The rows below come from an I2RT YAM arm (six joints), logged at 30 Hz.
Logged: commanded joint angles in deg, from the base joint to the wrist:
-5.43, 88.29, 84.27, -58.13, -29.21, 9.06
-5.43, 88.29, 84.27, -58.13, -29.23, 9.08
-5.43, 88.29, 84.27, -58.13, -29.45, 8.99
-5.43, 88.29, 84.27, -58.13, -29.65, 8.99
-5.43, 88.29, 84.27, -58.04, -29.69, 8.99
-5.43, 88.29, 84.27, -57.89, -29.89, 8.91
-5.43, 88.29, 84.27, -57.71, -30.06, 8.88
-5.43, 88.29, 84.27, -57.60, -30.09, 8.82
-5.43, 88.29, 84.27, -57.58, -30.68, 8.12
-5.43, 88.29, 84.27, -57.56, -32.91, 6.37
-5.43, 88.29, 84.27, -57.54, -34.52, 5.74
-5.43, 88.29, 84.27, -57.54, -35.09, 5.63
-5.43, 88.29, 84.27, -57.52, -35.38, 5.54
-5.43, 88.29, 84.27, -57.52, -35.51, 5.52
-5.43, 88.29, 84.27, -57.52, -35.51, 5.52
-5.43, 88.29, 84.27, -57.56, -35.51, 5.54
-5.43, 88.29, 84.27, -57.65, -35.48, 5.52
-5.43, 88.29, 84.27, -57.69, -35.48, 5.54
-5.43, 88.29, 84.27, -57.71, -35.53, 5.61
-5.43, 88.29, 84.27, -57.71, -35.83, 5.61
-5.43, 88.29, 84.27, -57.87, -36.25, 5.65
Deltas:
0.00, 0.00, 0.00, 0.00, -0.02, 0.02
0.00, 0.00, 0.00, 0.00, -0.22, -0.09
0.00, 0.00, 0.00, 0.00, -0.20, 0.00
0.00, 0.00, 0.00, 0.09, -0.04, 0.00
0.00, 0.00, 0.00, 0.15, -0.20, -0.08
0.00, 0.00, 0.00, 0.18, -0.17, -0.03
0.00, 0.00, 0.00, 0.11, -0.03, -0.06
0.00, 0.00, 0.00, 0.02, -0.59, -0.70
0.00, 0.00, 0.00, 0.02, -2.23, -1.75
0.00, 0.00, 0.00, 0.02, -1.61, -0.63
0.00, 0.00, 0.00, 0.00, -0.57, -0.11
0.00, 0.00, 0.00, 0.02, -0.29, -0.09
0.00, 0.00, 0.00, 0.00, -0.13, -0.02
0.00, 0.00, 0.00, 0.00, 0.00, 0.00
0.00, 0.00, 0.00, -0.04, 0.00, 0.02
0.00, 0.00, 0.00, -0.09, 0.03, -0.02
0.00, 0.00, 0.00, -0.04, 0.00, 0.02
0.00, 0.00, 0.00, -0.02, -0.05, 0.07
0.00, 0.00, 0.00, 0.00, -0.30, 0.00
0.00, 0.00, 0.00, -0.16, -0.42, 0.04

